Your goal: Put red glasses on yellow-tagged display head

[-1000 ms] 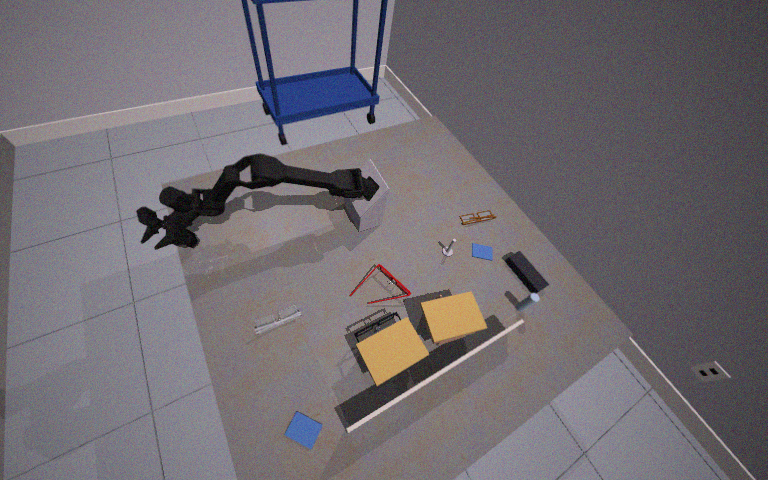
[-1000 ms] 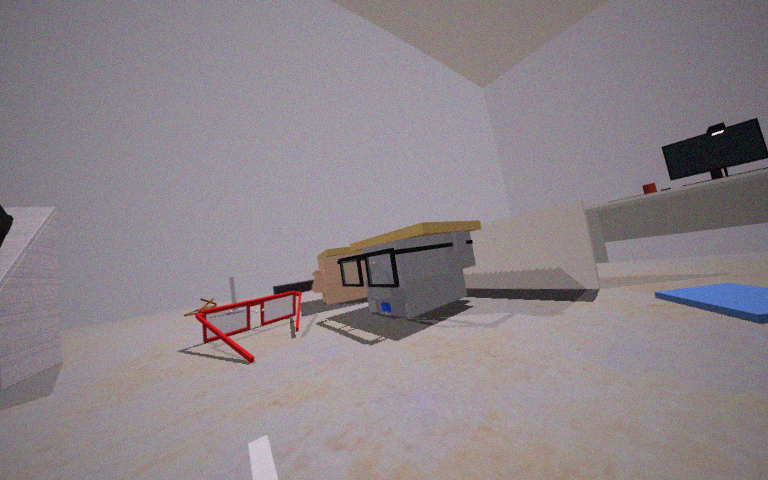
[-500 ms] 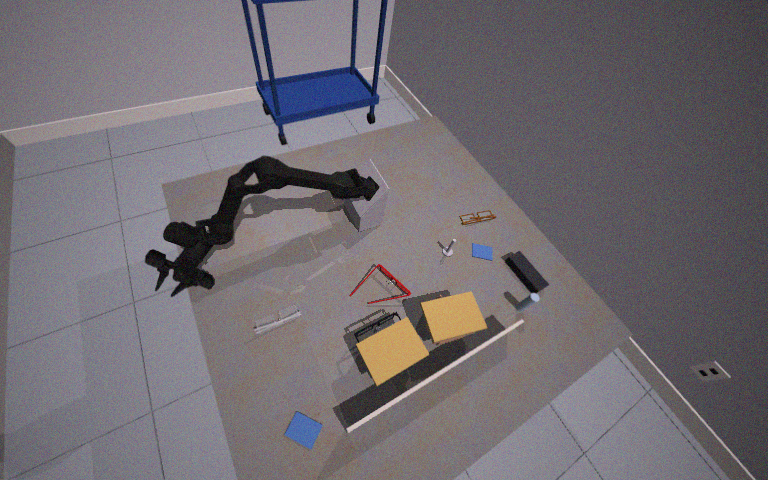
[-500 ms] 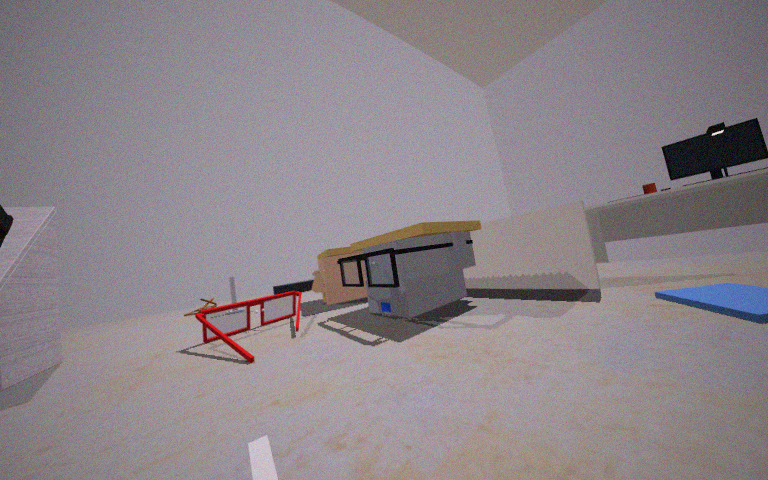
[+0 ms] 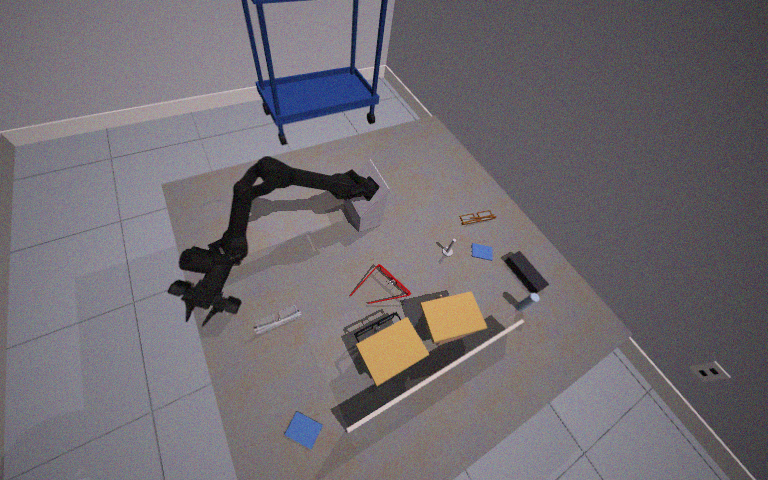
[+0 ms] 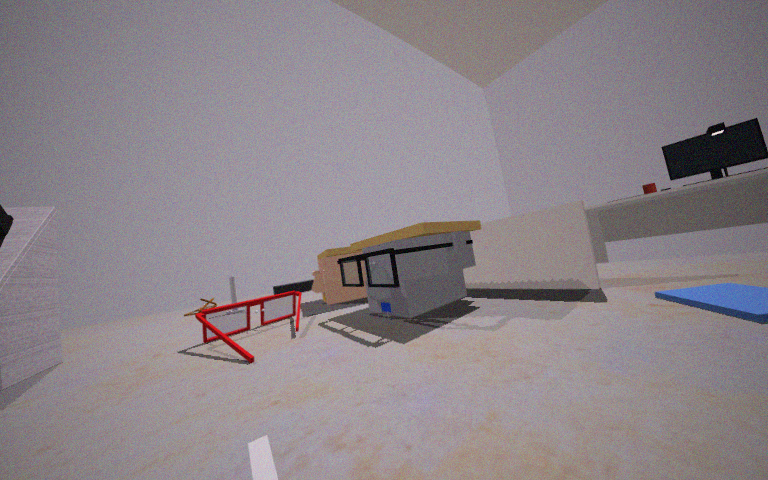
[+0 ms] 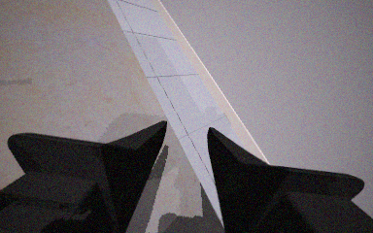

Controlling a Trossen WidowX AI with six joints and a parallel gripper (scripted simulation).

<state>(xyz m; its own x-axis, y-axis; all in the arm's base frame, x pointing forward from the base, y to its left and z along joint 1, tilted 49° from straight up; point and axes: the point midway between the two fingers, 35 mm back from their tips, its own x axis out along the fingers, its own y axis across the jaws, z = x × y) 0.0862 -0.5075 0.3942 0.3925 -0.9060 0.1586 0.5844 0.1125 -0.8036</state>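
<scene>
Now: gripper tip 85 cm to the right of the white post, 17 cm short of it and 1 cm above it. The rest, counted from my gripper tip: white panel (53 cm to the left, 49 cm ahead, 2 cm above); grey head (44 cm to the left, 34 cm ahead, 2 cm above); tan head (66 cm to the left, 36 cm ahead, 2 cm above).
</scene>
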